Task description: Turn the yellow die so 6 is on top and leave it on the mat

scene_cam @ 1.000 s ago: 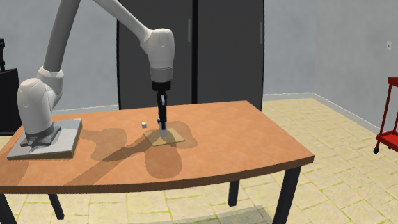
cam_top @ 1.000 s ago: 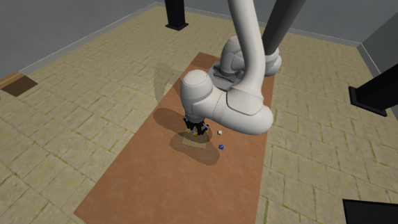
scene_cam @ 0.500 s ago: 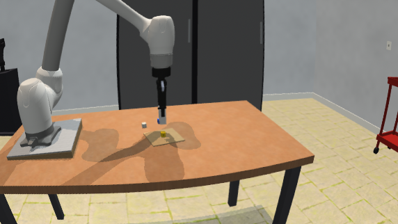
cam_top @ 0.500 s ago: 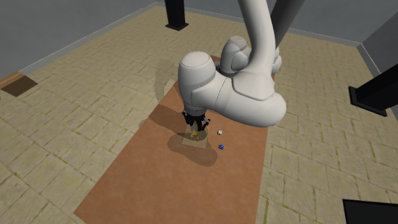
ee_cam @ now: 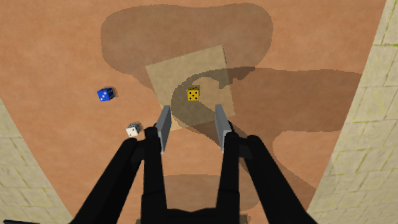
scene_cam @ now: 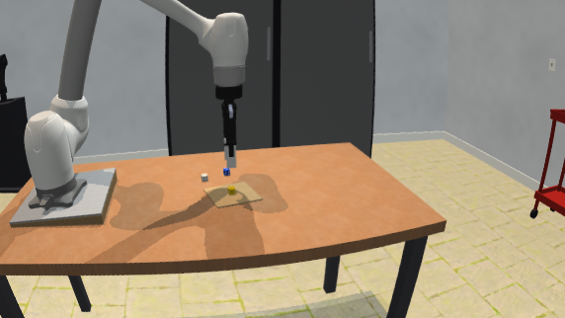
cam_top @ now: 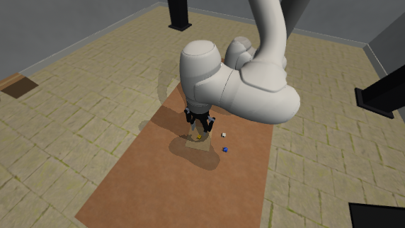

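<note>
My gripper is now 12 cm above the yellow die. The rest, counted from my hand: tan mat 13 cm below; then blue die 2 cm behind, 16 cm to the left, 12 cm below; then white die 9 cm behind, 12 cm to the left, 12 cm below.
</note>
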